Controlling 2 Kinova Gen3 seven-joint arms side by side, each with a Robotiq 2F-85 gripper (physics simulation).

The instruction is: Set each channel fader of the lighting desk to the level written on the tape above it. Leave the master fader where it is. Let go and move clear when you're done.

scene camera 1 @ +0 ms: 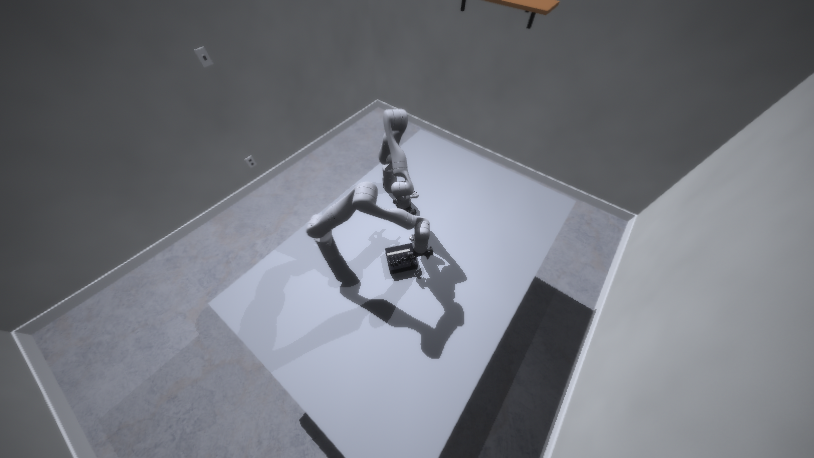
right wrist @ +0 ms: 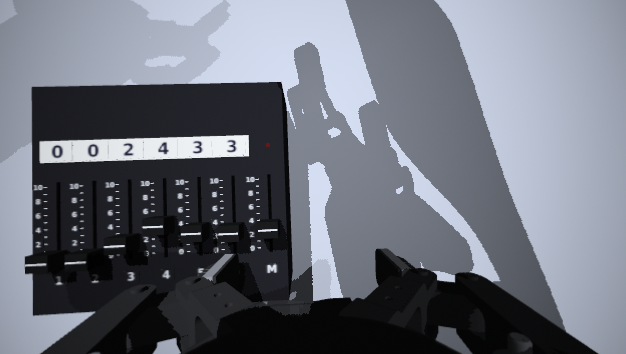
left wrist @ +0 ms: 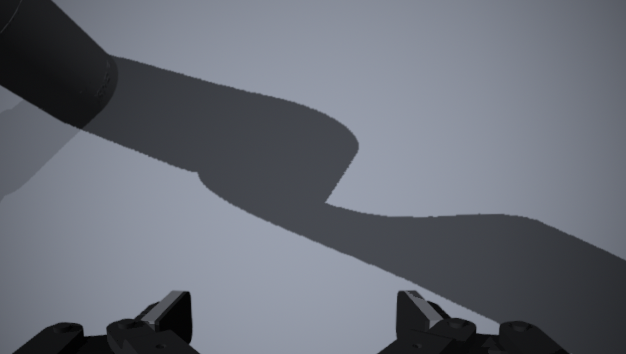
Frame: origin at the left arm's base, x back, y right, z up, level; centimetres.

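Seen in the pictures: left gripper, fingertip midpoint: [left wrist: 294, 315]; right gripper, fingertip midpoint: [scene camera 1: 419, 259] [right wrist: 307, 266]; left arm's base at its link origin: [scene camera 1: 390, 187] [left wrist: 83, 86]; right arm's base at its link origin: [scene camera 1: 331, 253].
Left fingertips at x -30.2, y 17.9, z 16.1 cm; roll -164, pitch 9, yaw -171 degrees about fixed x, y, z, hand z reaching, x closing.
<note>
Offsets run from my left fingertips to a thing's top centre. Level surfaces: height alone.
The black lighting desk @(dx -14.7, dy +19.3, dz -9.2 cm) [scene camera 1: 401, 263] [right wrist: 150, 112] has tape @(dx -11.8, dy +18.4, dz -10.5 cm) [right wrist: 146, 149] reading 0, 0, 2, 4, 3, 3. In the right wrist view, faders 1 @(dx -14.3, dy +26.7, dz -9.2 cm) [right wrist: 37, 264] and 2 @(dx -15.5, dy +24.9, dz -9.2 cm) [right wrist: 76, 262] sit at the bottom of their slots. Fader 3 @(dx -16.1, dy +22.6, dz -9.2 cm) [right wrist: 116, 245] is a little higher, fader 4 @(dx -16.5, dy +20.2, dz -9.2 cm) [right wrist: 158, 226] highest; faders 5 @(dx -18.1, dy +18.7, dz -9.2 cm) [right wrist: 192, 233] and 6 @(dx -19.4, dy +16.9, dz -9.2 cm) [right wrist: 229, 233] look level, near 3. The master fader @(dx -20.7, dy +14.9, dz -9.2 cm) [right wrist: 268, 230] is slightly above 2. The slanted view makes exact readings uncertain. My right gripper [right wrist: 307, 266] is open and empty above the desk's right edge. My left gripper [left wrist: 294, 315] is open and empty, away from the desk.
The desk stands on a pale surface @(dz -16.0 cm) [scene camera 1: 500, 227] crossed by arm shadows. The left arm [scene camera 1: 400, 165] is above the right arm [scene camera 1: 387, 213] in the scene view. An orange bench [scene camera 1: 526, 4] shows at the top edge, beyond the arms.
</note>
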